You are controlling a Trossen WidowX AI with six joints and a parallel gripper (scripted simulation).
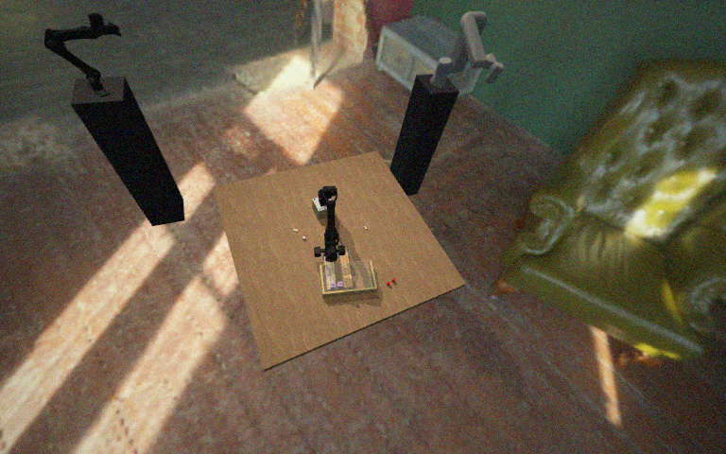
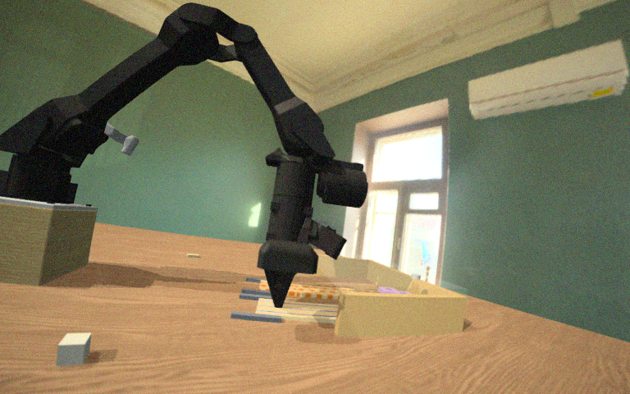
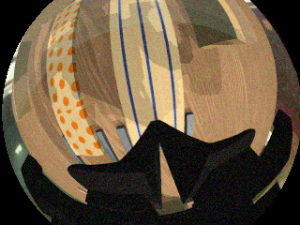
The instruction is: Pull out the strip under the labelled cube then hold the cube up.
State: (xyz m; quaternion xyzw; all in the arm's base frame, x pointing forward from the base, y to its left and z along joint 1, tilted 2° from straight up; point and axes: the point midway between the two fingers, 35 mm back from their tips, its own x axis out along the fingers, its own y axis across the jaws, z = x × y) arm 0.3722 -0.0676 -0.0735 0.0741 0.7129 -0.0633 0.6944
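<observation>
Right now the blue-lined strip is 90 mm ahead of my gripper tip and 20 mm to the right of it. From my gripper tip the other things lie so: small grey cube (180 mm behind, 120 mm to the right); orange-dotted strip (100 mm ahead, 80 mm to the left).
</observation>
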